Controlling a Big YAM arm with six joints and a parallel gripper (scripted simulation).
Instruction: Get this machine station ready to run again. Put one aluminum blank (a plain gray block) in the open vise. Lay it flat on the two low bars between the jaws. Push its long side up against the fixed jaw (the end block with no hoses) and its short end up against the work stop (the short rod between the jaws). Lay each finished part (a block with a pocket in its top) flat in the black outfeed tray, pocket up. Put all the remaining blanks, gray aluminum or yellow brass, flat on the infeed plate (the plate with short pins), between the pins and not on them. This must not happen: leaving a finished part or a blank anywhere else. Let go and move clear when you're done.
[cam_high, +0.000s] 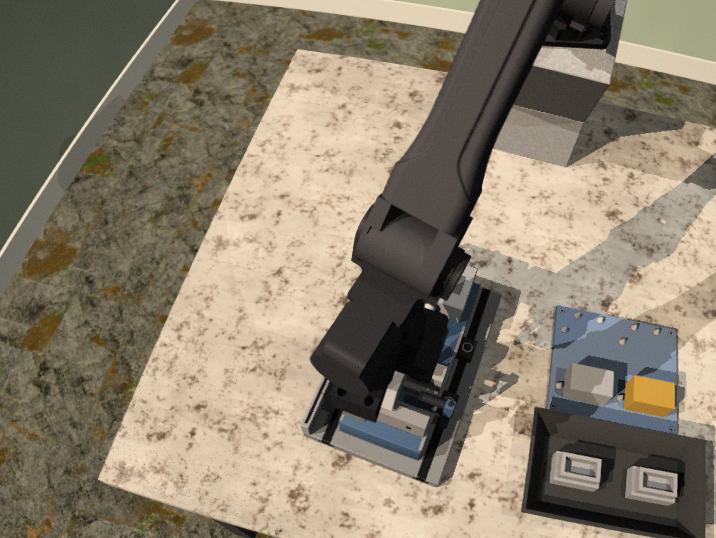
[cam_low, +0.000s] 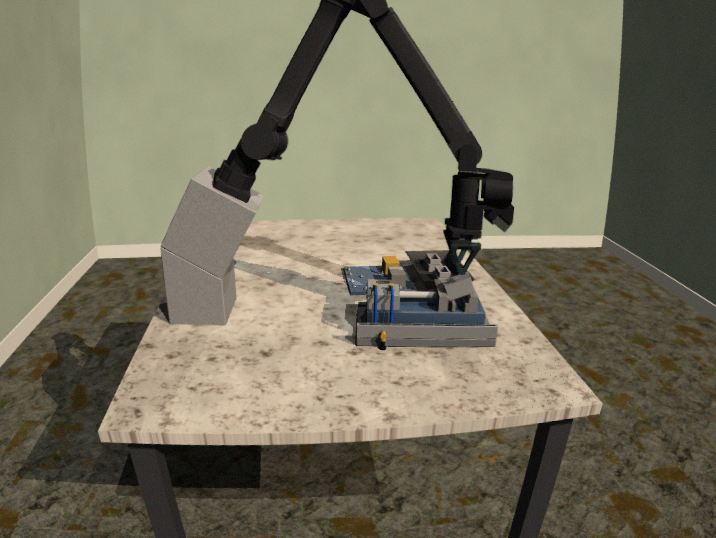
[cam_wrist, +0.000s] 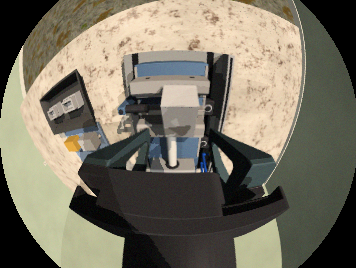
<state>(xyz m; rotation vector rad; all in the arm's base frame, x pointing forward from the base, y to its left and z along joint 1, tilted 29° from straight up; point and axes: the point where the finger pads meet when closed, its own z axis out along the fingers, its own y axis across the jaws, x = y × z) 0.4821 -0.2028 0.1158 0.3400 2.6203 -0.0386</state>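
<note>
My gripper is now 8 cm above the fixed jaw and 3 cm short of it. Round my hand: hosed end block 15 cm behind, 8 cm below, 6 cm to the left; then infeed plate 33 cm to the left, 15 cm below, 8 cm behind; then dark rail 12 cm below, 9 cm behind, 6 cm to the right.
</note>
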